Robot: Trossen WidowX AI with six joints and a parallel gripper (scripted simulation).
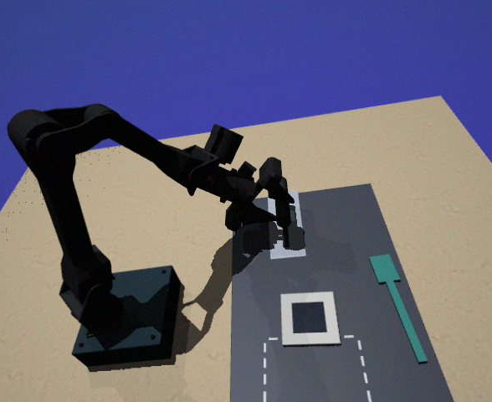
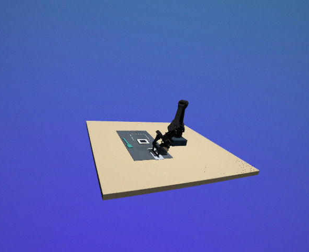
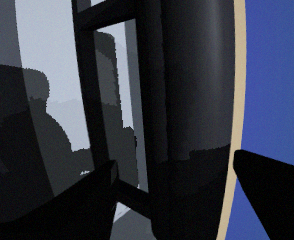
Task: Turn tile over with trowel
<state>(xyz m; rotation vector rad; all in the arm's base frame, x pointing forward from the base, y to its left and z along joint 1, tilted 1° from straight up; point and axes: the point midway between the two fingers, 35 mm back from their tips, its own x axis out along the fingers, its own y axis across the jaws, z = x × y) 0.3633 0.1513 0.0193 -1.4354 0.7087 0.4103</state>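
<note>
Now: gripper tip 20 mm past the tile, 220 mm to the left of it and 60 mm above it. The rest, counted from my gripper tip: teal trowel (150 mm ahead, 210 mm to the right, 60 mm below); then dark mat (10 mm ahead, 210 mm to the right, 80 mm below).
</note>
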